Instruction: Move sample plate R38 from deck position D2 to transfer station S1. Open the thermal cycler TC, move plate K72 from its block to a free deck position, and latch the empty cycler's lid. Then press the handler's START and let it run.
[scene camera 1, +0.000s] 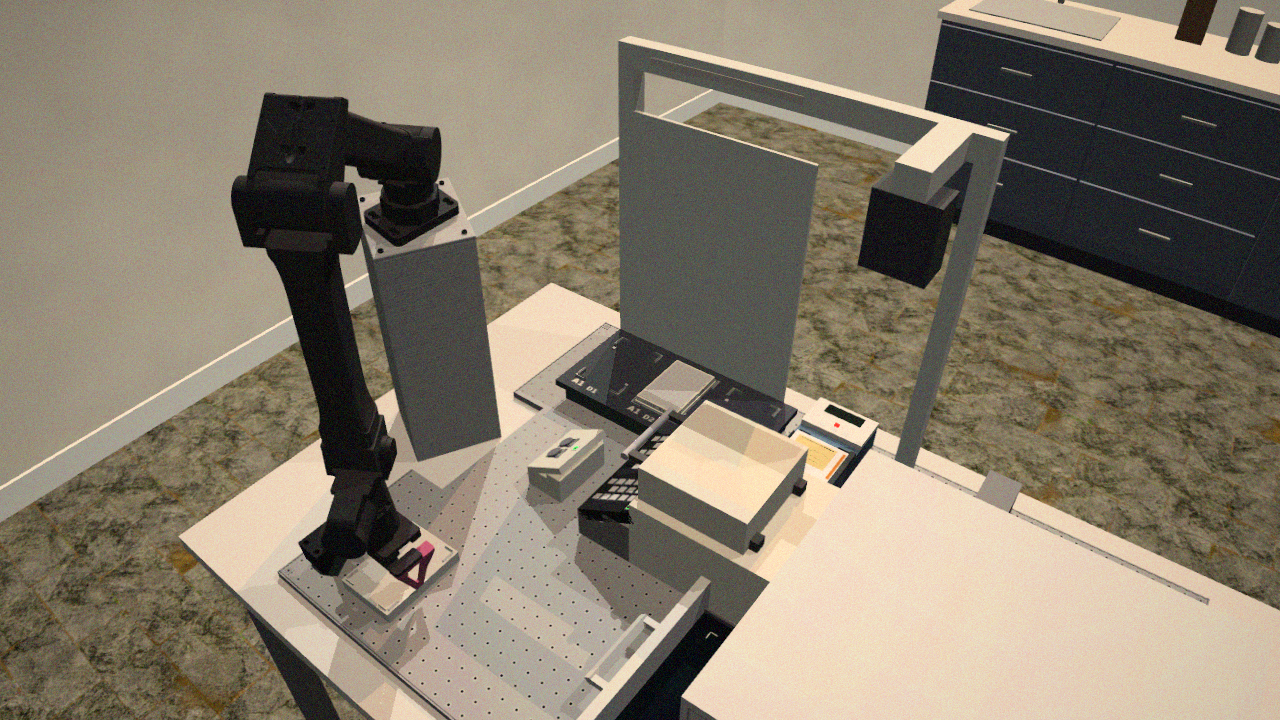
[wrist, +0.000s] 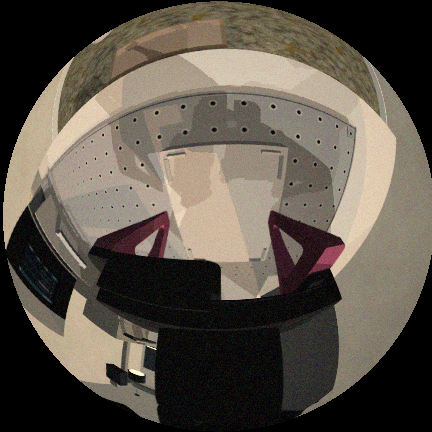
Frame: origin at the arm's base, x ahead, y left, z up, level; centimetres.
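Seen in the pictures: gripper, fingertip midpoint: (scene camera 1: 398, 569) (wrist: 218, 216); arm's base at its link origin: (scene camera 1: 412, 216).
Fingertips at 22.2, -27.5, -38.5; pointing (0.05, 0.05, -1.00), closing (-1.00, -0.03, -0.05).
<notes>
Offsets run from my fingertips to a thing's top centre, as dx, dy, dz. "spot": to the spot under its first point. Level surfaces: height alone.
My gripper (scene camera 1: 391, 573) (wrist: 218, 216) is open and empty, with its pink fingers spread low over a pale low block {-0.7, +0.8, -0.4} (scene camera 1: 384, 597) (wrist: 215, 200). This block has corner brackets, and no plate shows on it. A pale plate {+7.3, +55.6, +3.8} (scene camera 1: 677, 386) sits at position D2 on the dark deck {dz +2.2} (scene camera 1: 595, 356); its name is not readable. D1 beside it holds no plate. The big cream machine {spot: +31.4, +34.2, +17.6} (scene camera 1: 720, 461), with a keypad {spot: +17.2, +29.0, +6.0} (scene camera 1: 617, 489) and a front bar {+18.8, +34.2, +15.7} (scene camera 1: 646, 435), looks like the cycler with its lid down. Plate K72 is not visible. A small box {+3.6, +31.9, +5.7} (scene camera 1: 566, 462) has a green light.
A tall grey panel (scene camera 1: 716, 250) and frame post {+45.8, +69.1, +54.2} (scene camera 1: 953, 313) stand behind the deck. A black box {spot: +43.1, +52.4, +49.8} (scene camera 1: 906, 232) hangs from the frame. A device {+34.0, +61.6, +3.1} (scene camera 1: 841, 420) with a display and red spot stands behind the cycler. An open drawer {spot: +38.8, +12.3, +6.0} (scene camera 1: 657, 646) is at front right. The arm's pillar (scene camera 1: 434, 349) stands at left.
</notes>
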